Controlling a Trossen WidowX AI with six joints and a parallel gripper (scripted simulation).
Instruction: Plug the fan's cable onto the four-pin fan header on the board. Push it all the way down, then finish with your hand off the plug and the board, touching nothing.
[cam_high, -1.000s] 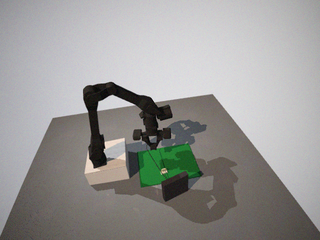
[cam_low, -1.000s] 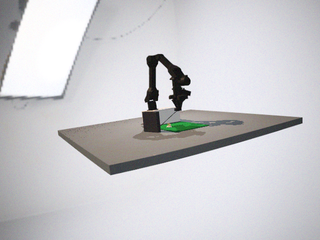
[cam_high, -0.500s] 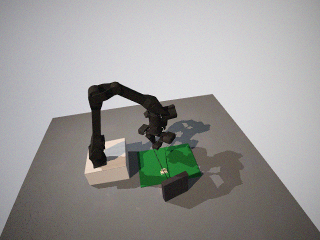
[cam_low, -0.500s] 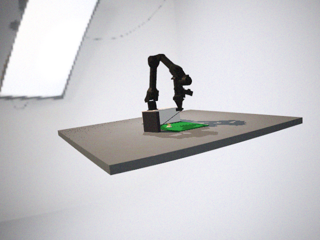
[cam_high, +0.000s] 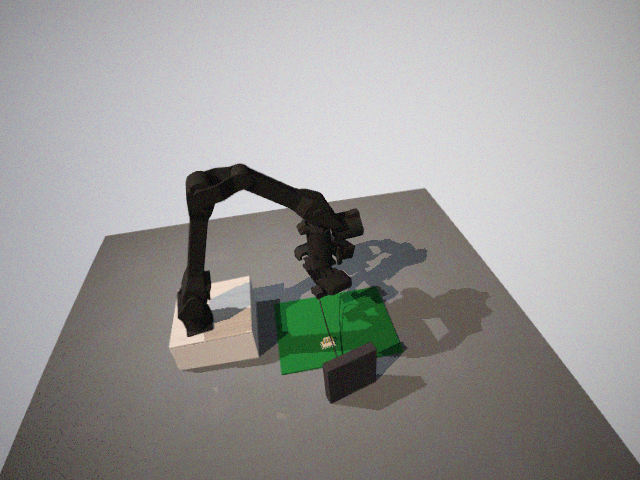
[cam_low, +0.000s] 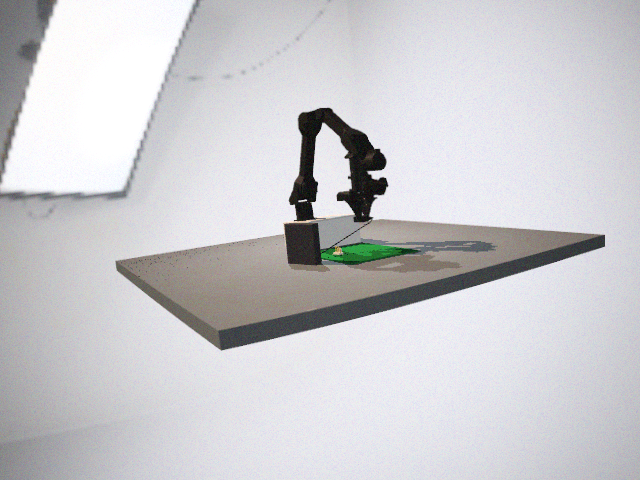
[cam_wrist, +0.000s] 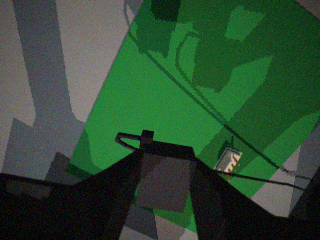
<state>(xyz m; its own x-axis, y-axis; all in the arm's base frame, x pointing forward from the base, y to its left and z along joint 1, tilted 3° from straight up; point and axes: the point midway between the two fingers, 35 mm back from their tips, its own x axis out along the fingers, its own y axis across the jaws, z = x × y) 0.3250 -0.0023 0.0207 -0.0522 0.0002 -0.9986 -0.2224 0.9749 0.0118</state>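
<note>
My gripper tip is 1 cm short of the green board, 4 cm to the left of it and 11 cm above it. Round my gripper tip: dark fan 2 cm behind, 22 cm to the right, 4 cm below; then four-pin fan header 2 cm behind, 10 cm to the right, 10 cm below; then black plug 1 cm behind, 1 cm above.
</note>
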